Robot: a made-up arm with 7 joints.
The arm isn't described. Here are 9 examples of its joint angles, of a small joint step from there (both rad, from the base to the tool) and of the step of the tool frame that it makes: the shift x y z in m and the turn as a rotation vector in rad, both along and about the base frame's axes.
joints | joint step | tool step
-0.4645 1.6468 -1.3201 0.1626 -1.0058 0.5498 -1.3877 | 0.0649 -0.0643 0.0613 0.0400 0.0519 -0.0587 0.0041 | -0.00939 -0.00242 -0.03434 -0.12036 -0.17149 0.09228
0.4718 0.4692 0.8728 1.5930 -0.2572 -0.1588 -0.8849 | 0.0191 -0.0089 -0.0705 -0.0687 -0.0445 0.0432 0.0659 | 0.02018 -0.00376 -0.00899 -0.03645 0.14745 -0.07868
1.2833 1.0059 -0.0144 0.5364 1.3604 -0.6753 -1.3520 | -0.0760 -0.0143 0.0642 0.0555 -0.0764 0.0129 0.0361 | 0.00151 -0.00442 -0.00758 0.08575 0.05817 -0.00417
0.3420 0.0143 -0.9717 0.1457 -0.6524 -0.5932 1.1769 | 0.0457 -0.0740 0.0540 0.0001 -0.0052 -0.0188 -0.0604 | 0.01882 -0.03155 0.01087 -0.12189 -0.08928 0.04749
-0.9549 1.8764 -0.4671 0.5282 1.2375 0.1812 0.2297 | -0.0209 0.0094 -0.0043 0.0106 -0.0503 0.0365 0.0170 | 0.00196 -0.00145 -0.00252 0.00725 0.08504 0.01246
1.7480 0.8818 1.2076 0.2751 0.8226 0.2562 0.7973 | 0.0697 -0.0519 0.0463 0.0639 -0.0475 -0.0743 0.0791 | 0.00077 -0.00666 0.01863 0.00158 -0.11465 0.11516
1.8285 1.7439 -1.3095 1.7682 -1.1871 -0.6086 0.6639 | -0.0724 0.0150 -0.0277 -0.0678 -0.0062 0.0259 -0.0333 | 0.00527 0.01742 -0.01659 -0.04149 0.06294 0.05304
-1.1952 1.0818 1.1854 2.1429 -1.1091 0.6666 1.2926 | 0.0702 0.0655 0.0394 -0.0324 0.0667 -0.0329 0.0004 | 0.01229 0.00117 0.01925 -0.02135 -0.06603 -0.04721
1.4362 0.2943 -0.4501 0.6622 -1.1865 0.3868 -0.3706 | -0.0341 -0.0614 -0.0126 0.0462 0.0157 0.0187 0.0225 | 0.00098 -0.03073 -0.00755 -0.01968 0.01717 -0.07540
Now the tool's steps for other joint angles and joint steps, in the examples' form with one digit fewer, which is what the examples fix.
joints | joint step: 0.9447 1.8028 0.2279 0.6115 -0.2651 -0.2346 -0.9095 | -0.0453 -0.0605 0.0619 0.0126 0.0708 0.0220 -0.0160
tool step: 0.0202 0.0036 -0.0087 -0.0301 -0.0859 -0.0869
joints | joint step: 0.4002 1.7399 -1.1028 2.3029 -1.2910 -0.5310 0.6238 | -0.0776 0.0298 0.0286 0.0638 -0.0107 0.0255 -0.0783
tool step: -0.0114 -0.0081 0.0020 -0.0883 0.0403 -0.0543
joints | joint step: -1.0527 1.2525 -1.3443 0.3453 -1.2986 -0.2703 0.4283 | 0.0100 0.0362 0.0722 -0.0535 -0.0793 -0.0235 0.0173
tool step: 0.0232 0.0138 0.0091 0.0581 0.0100 -0.0802
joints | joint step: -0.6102 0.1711 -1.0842 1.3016 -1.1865 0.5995 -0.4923 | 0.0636 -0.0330 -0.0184 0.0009 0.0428 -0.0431 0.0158
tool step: 0.0194 -0.0120 0.0000 -0.0771 -0.0048 0.0033
